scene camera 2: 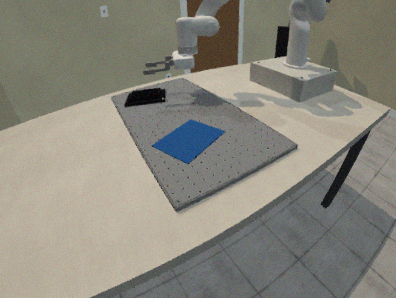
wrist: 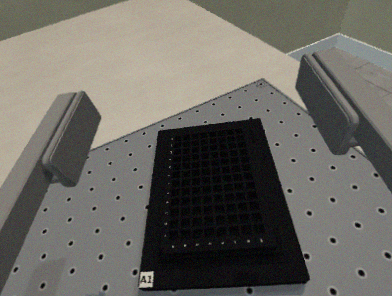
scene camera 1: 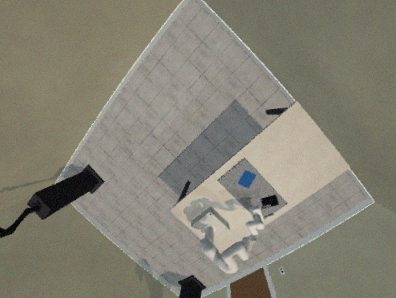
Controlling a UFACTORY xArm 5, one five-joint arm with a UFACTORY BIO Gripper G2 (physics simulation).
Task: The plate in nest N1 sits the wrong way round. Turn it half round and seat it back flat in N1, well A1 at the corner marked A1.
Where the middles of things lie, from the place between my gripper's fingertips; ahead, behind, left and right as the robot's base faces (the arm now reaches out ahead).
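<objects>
Black well plate [wrist: 214,207]: my hand is 1 cm short of it, 1 cm to the left of it and 11 cm above it. Flat blue rectangle [scene camera 2: 185,143]: 2 cm behind my hand, 35 cm to the left of it and 13 cm below it. Going by their middles, the black well plate is the nearest to my hand of the things named here.
</objects>
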